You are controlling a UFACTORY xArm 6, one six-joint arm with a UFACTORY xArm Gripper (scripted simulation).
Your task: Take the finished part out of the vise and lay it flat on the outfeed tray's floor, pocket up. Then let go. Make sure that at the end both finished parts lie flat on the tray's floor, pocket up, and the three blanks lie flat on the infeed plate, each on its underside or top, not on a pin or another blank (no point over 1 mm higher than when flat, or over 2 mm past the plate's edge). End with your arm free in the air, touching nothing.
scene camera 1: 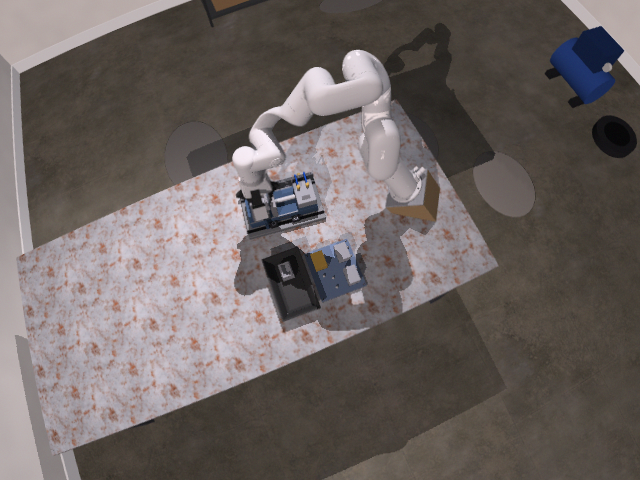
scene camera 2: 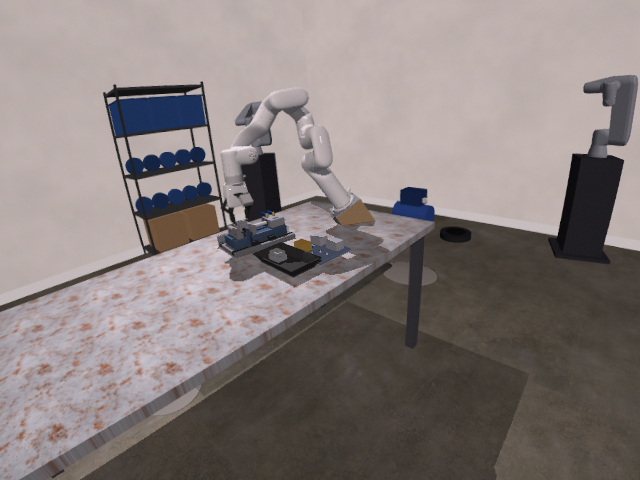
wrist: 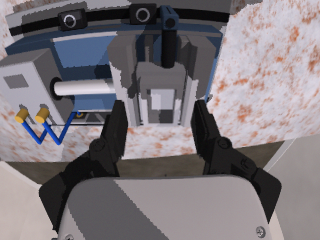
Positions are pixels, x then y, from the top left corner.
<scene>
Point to a blue fixture plate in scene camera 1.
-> At 326, 286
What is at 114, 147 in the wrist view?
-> My gripper.
</scene>
